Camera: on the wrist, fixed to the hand. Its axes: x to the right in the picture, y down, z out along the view.
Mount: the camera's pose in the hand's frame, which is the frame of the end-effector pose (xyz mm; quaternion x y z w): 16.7 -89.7 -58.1 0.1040 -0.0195 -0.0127 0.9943
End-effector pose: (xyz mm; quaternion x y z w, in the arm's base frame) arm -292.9 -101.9 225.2 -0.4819 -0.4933 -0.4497 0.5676
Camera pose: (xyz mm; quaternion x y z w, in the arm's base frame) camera -372.2 -171.8 248.2 -0.4226 -0.5545 -0.3937 0.5992
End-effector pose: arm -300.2 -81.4 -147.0 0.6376 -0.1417 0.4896 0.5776
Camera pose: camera -252.0 2.1 -196.0 0.7054 -0.0931 0.4818 0.5115
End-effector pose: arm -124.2 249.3 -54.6 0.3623 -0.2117 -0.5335 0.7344
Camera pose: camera -134.5 236.4 -161.5 0.4289 -0.2757 -0.5248 0.6816
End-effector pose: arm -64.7 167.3 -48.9 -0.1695 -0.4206 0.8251 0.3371
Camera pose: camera -6.8 250.2 -10.5 -0.1120 -0.3411 0.8631 0.3551
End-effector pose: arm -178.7 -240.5 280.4 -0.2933 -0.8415 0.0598 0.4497
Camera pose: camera -179.2 -314.5 359.3 -0.2330 -0.8430 0.1470 0.4620
